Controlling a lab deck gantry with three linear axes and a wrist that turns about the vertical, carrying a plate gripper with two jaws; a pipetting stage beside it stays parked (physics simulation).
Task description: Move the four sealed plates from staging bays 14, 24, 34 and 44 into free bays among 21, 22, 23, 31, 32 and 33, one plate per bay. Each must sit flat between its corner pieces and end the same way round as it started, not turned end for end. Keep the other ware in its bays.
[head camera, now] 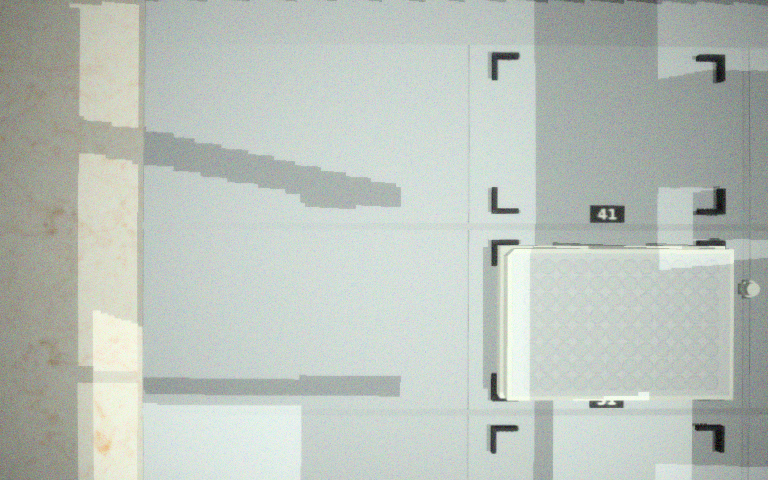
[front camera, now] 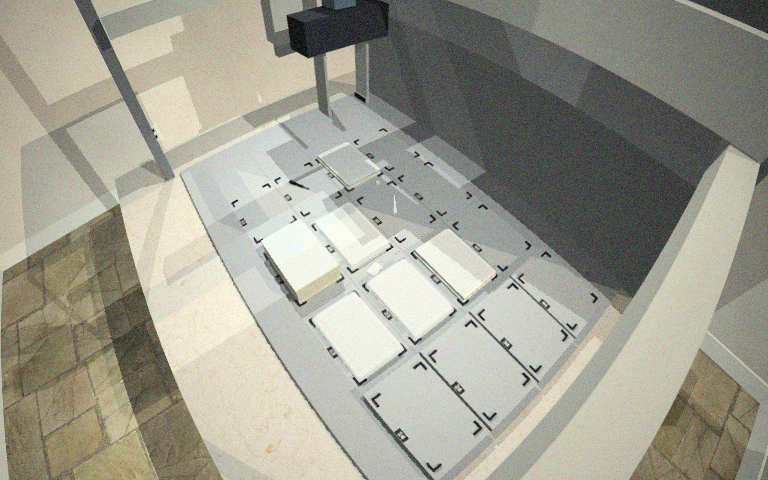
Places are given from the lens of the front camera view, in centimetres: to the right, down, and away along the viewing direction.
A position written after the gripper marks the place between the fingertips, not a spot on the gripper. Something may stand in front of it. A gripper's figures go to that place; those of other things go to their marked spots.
gripper [front camera: 344, 105]: -8, -26, 64
tall box [front camera: 306, 267]: -12, 4, 56
